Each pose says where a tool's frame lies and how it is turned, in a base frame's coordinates. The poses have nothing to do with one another.
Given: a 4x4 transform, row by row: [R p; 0 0 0 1], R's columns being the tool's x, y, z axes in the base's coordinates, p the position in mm. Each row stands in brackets.
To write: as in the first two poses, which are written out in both.
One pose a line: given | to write
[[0.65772 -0.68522 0.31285 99.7], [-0.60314 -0.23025 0.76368 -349.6], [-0.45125 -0.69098 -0.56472 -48.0], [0 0 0 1]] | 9.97 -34.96 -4.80 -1.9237 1.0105 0.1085
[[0.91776 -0.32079 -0.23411 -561.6], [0.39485 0.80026 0.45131 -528.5], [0.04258 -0.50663 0.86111 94.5], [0 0 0 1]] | -56.16 -52.85 9.45 -0.5157 -0.1489 0.3852
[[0.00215 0.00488 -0.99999 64.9], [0.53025 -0.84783 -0.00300 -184.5], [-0.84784 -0.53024 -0.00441 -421.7], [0 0 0 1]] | 6.49 -18.45 -42.17 -1.9099 -0.5511 1.9031
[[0.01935 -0.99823 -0.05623 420.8], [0.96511 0.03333 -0.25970 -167.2], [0.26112 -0.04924 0.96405 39.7], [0 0 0 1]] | 42.08 -16.72 3.97 0.1644 -0.2479 1.5338
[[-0.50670 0.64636 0.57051 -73.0], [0.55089 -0.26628 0.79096 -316.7], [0.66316 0.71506 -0.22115 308.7], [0 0 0 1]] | -7.30 -31.67 30.87 -1.5187 -1.8540 -1.9104
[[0.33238 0.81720 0.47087 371.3], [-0.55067 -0.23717 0.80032 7.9], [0.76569 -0.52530 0.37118 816.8], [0 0 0 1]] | 37.13 0.79 81.68 -1.2660 -0.2816 -1.3064
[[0.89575 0.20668 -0.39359 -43.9], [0.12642 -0.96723 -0.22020 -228.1], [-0.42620 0.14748 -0.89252 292.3], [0 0 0 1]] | -4.39 -22.81 29.23 2.8729 0.2548 -0.6271
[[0.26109 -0.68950 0.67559 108.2], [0.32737 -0.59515 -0.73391 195.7], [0.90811 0.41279 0.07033 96.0], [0 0 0 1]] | 10.82 19.57 9.60 1.6679 -0.3382 1.4791
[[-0.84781 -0.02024 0.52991 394.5], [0.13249 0.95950 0.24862 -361.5], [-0.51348 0.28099 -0.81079 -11.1], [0 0 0 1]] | 39.45 -36.15 -1.11 0.0793 2.5575 0.3744
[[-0.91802 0.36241 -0.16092 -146.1], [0.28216 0.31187 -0.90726 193.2], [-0.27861 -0.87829 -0.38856 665.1], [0 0 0 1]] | -14.61 19.32 66.51 0.6116 2.4846 -1.6943
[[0.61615 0.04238 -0.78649 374.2], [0.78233 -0.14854 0.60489 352.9], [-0.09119 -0.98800 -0.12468 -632.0], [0 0 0 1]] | 37.42 35.29 -63.20 -1.6069 -0.7014 0.7464
